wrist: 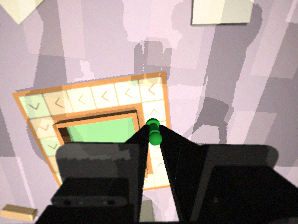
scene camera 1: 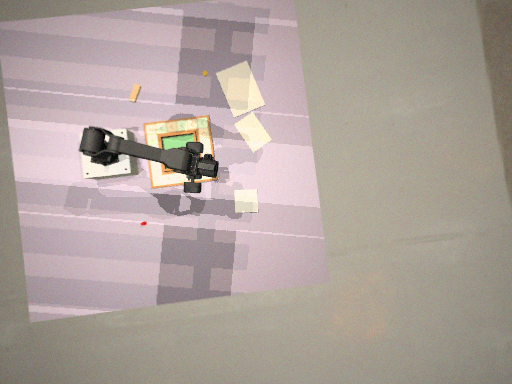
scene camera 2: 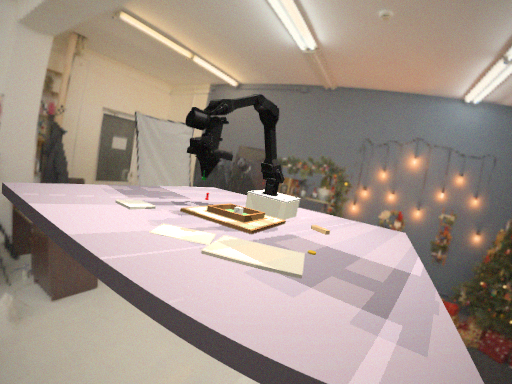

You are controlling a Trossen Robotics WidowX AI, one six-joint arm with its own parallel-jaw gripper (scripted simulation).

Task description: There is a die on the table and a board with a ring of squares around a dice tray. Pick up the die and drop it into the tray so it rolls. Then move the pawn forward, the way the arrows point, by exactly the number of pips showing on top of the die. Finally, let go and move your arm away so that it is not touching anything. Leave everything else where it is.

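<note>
Green pawn carried by my gripper [scene camera 2: 204, 177], [wrist: 153, 129]. Green dice tray visible [wrist: 120, 130].
</note>
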